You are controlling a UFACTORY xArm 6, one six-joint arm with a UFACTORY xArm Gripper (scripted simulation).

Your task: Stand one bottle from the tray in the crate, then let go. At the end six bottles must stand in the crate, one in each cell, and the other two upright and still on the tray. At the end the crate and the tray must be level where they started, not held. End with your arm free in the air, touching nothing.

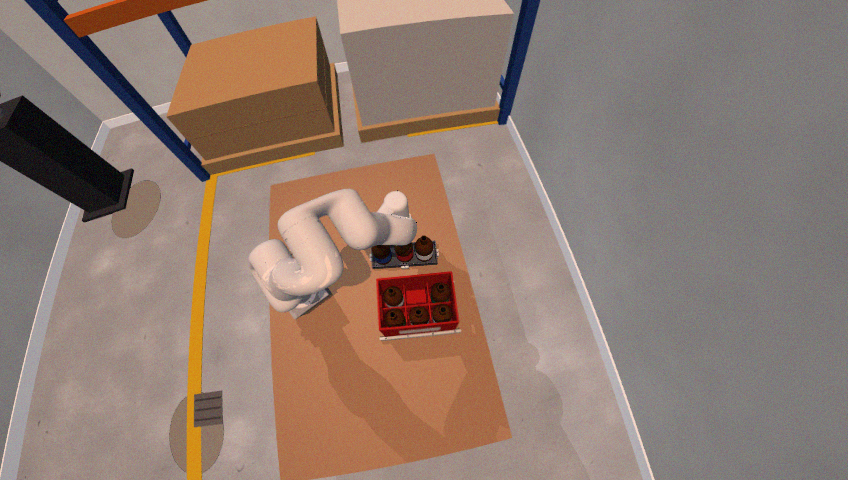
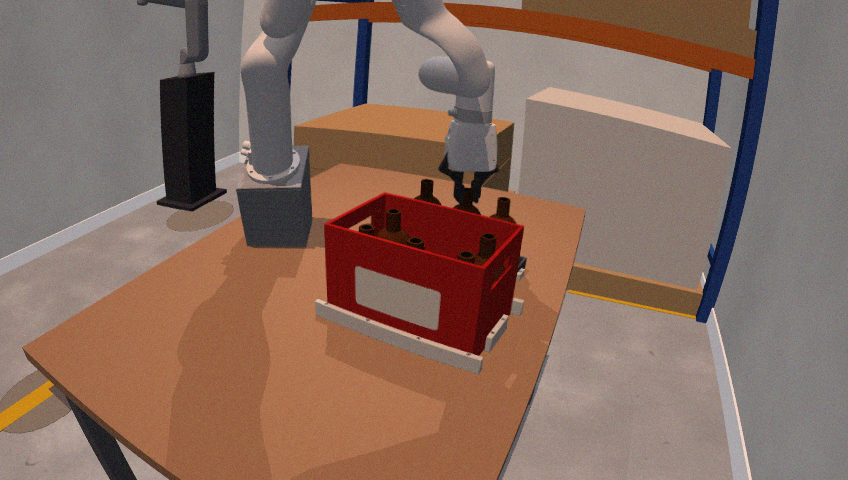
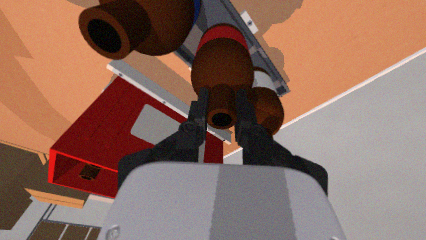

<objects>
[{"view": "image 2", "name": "my gripper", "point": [466,201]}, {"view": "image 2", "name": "pale rail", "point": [457,358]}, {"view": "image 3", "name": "my gripper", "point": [221,100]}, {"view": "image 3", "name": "red crate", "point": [123,119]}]
</objects>
